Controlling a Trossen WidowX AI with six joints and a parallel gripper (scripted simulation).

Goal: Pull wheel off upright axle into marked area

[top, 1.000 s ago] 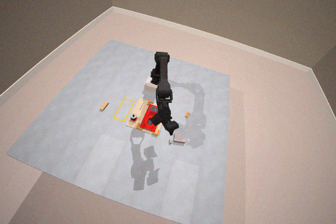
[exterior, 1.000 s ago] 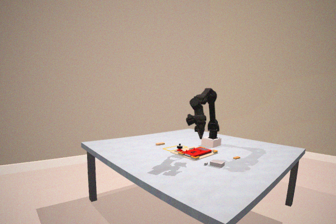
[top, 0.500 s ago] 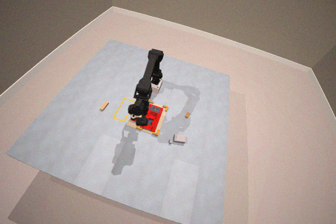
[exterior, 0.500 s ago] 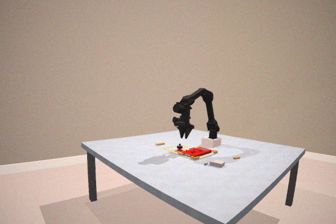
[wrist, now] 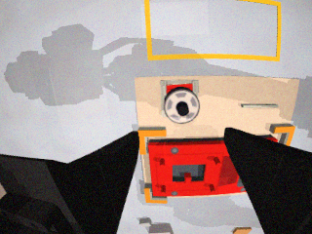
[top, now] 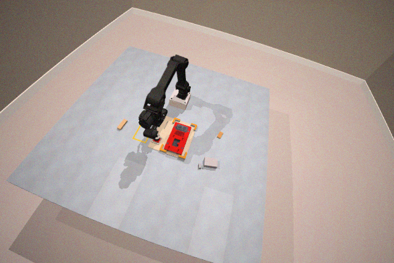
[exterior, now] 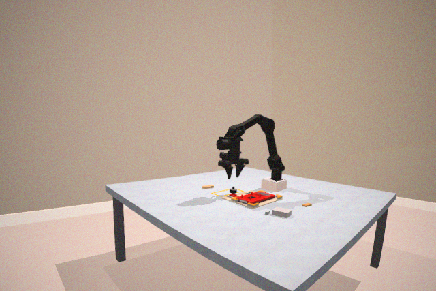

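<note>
My gripper tip is now 10 mm past the wheel and 70 mm above it. The rest, counted from my gripper tip: small cube 30 mm ahead, 290 mm to the left, 100 mm below; then tan block 240 mm to the right, 100 mm below; then grey block 10 mm behind, 340 mm to the left, 100 mm below.
</note>
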